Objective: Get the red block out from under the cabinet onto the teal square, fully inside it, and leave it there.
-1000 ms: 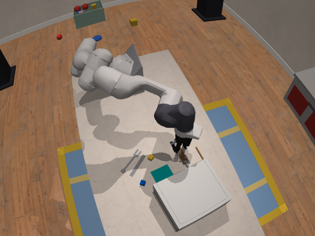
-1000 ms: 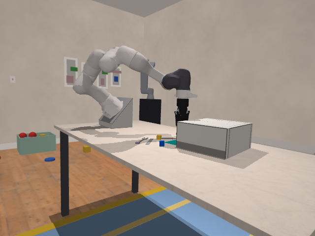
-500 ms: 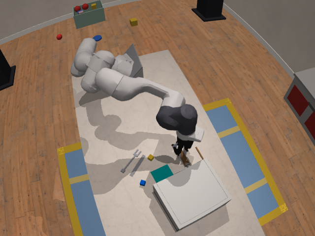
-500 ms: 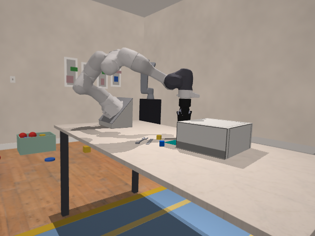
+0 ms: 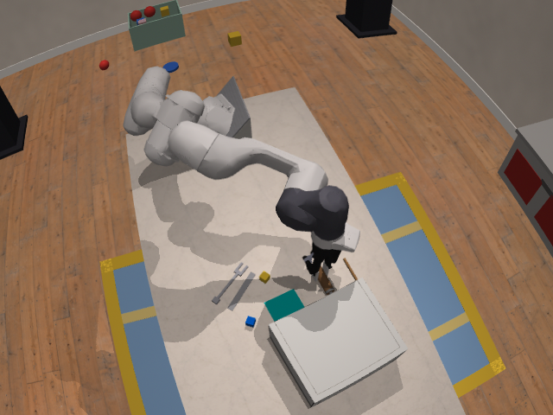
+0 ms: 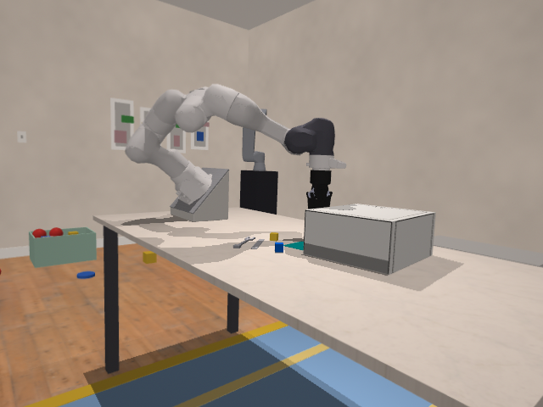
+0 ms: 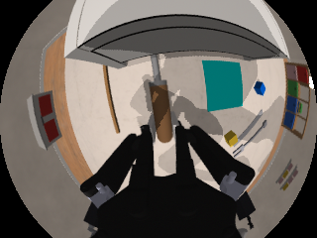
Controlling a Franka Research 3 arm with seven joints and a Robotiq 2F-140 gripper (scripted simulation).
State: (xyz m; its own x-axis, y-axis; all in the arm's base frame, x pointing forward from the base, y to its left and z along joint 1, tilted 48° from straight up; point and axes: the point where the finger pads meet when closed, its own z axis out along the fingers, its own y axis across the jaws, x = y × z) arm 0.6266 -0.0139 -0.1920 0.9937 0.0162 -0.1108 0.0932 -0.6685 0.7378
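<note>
Right now my hand is 50 mm past the yellow cube, 170 mm to the left of it and 20 mm above it. The rest, counted from my hand: long hooked tool: 160 mm ahead, 30 mm to the right, 20 mm below; then thin wooden stick: 60 mm ahead, 110 mm to the left, 30 mm below; then teal square: 70 mm ahead, 140 mm to the right, 40 mm below.
</note>
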